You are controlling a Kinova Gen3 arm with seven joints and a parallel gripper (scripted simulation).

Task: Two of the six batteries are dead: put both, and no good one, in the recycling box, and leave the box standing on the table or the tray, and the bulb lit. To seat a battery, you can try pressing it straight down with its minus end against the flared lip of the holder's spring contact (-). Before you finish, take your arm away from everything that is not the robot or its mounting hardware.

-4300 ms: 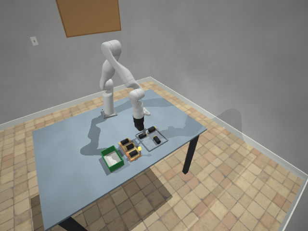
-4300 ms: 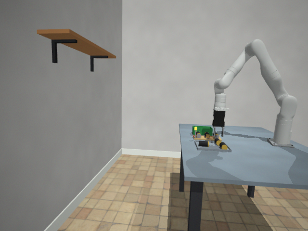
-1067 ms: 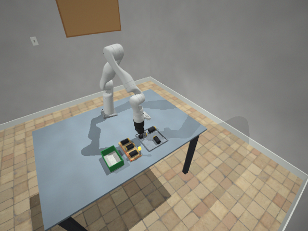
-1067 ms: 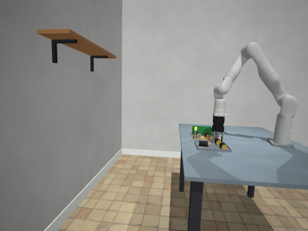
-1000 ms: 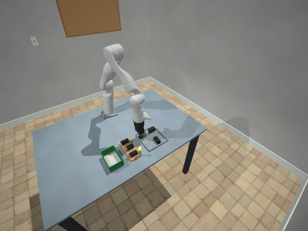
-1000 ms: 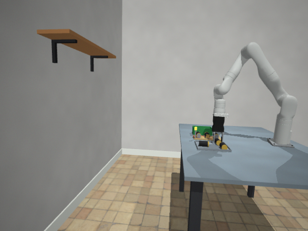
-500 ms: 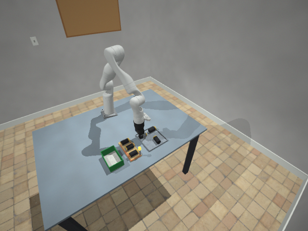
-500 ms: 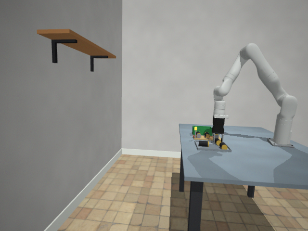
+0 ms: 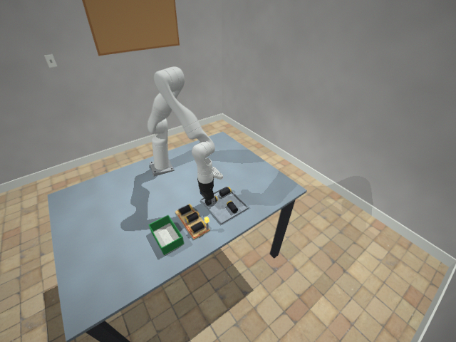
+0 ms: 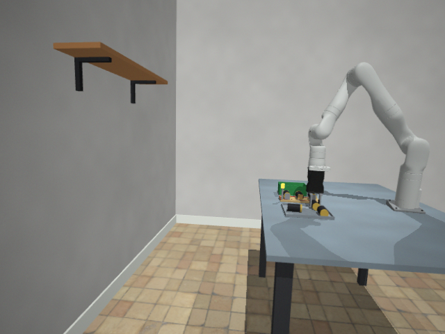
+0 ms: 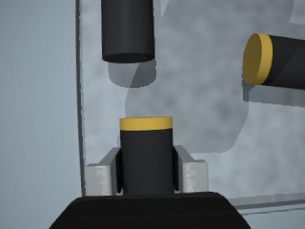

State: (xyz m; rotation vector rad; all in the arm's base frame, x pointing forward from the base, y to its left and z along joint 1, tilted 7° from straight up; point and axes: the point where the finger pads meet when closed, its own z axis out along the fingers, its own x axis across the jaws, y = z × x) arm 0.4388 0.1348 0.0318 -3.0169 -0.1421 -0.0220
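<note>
Right now my hand is 9 cm short of the green recycling box, 28 cm to the left of it and 1 cm above it. Also, from my hand: grey tray (5 cm ahead, 5 cm to the left, 2 cm below).
</note>
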